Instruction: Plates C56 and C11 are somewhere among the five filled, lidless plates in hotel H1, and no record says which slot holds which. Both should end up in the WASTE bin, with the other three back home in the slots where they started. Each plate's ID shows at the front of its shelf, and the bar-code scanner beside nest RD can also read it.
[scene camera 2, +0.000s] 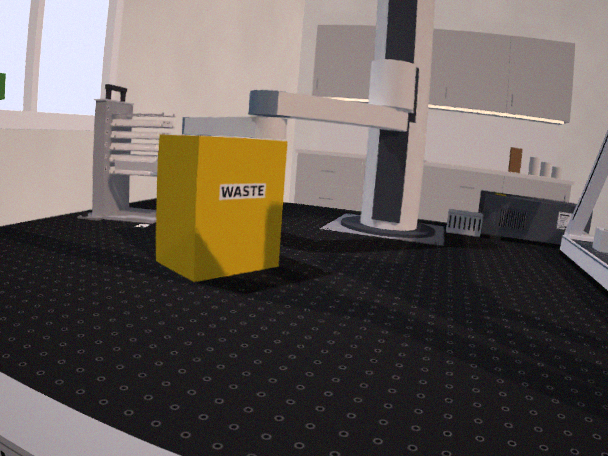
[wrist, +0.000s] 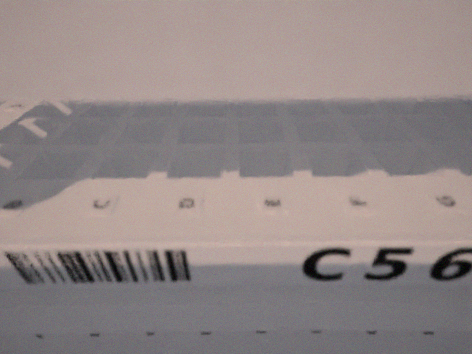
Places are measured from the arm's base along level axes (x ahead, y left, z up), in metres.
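Where they show: gripper, between the fingertips: (scene camera 2: 132, 163); arm's base, origin of its link: (scene camera 2: 387, 232).
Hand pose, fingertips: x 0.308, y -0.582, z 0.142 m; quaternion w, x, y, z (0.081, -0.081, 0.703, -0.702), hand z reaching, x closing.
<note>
Things, the pixels of their top centre, and the offset from my fingertips. "pt": a spot on its surface instead. Level surfaces: height alone.
- yellow WASTE bin, centre of its top: (scene camera 2: 223, 137) dx +0.241, dy +0.382, dz +0.070 m
- grey vented box, a spot on its surface: (scene camera 2: 464, 223) pt dx -0.353, dy +0.784, dz -0.099 m
- dark box, a spot on its surface: (scene camera 2: 525, 217) pt dx -0.342, dy +0.947, dz -0.060 m
- table top, height of its surface: dz -0.130 m
In the wrist view, plate C56 (wrist: 235, 227) fills the lower part very close up; its bar code and ID show on its front edge, with grey wells behind. Hotel H1 (scene camera 2: 101, 160) stands at the left in the scene view, its stacked white plates (scene camera 2: 142, 147) partly behind the bin, their IDs unreadable there. The yellow WASTE bin (scene camera 2: 235, 225) stands upright in front. My gripper's fingers do not show in either view; the arm reaches left behind the bin. Plate C11's label and the scanner do not show.
The white arm (scene camera 2: 340, 111) extends left from its tall column (scene camera 2: 395, 175). A grey vented box (scene camera 2: 464, 223) and a dark box (scene camera 2: 525, 217) stand right of the column. A white-framed structure (scene camera 2: 590, 185) stands at the right edge. The table top (scene camera 2: 350, 350) is dark and perforated.
</note>
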